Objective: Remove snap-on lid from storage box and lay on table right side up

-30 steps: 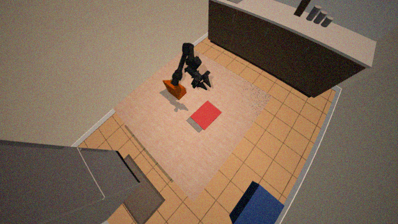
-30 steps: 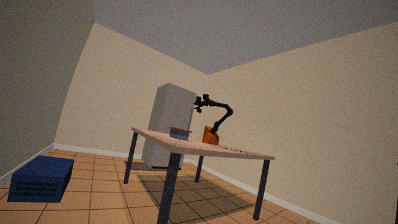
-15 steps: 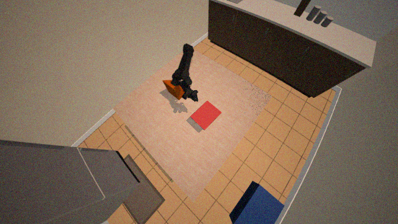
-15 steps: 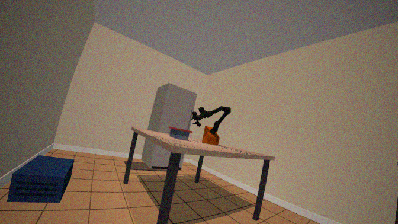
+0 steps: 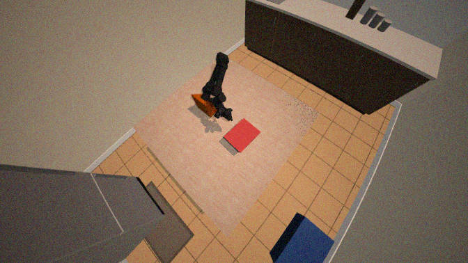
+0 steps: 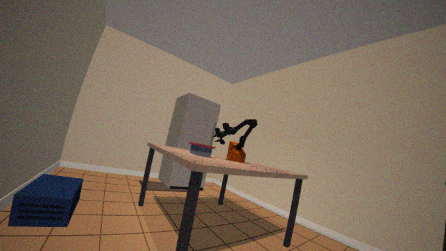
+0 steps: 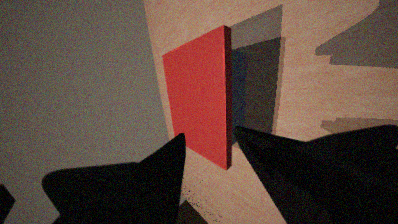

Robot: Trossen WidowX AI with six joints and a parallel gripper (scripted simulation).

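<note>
The red lid is 12 cm ahead of my gripper tip, 1 cm to the right of it and 8 cm below it. From my gripper tip the other things lie so: storage box 12 cm ahead, 1 cm to the right, 13 cm below.
</note>
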